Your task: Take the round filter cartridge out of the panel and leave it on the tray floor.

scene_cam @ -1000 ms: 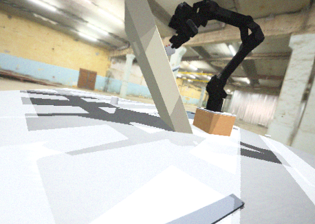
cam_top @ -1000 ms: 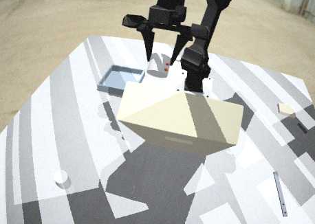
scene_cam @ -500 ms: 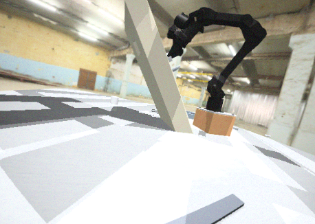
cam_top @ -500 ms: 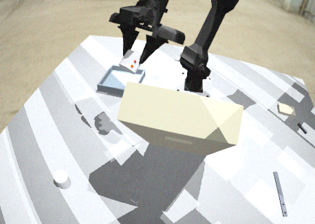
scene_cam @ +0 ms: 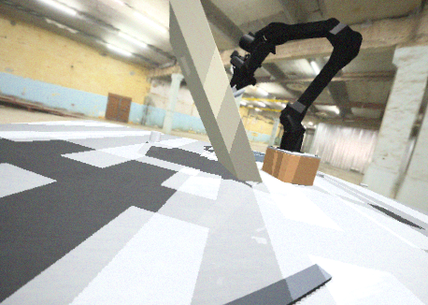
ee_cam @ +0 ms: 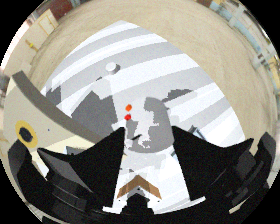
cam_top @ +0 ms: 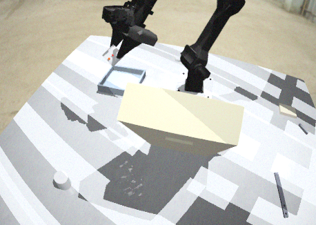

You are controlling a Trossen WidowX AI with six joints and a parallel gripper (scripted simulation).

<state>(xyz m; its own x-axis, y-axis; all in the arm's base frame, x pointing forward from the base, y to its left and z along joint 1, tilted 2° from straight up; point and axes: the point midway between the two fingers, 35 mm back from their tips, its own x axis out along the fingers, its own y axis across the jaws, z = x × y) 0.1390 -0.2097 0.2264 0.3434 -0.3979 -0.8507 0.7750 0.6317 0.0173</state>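
My gripper tip is now 24 cm past the blue-grey tray, 5 cm to the left of it and 27 cm above it. From my gripper tip the other things lie so: round filter cartridge right at my gripper tip; short dark bar 11 cm behind, 74 cm to the left, 27 cm below; cream block 21 cm behind, 68 cm to the left, 27 cm below.
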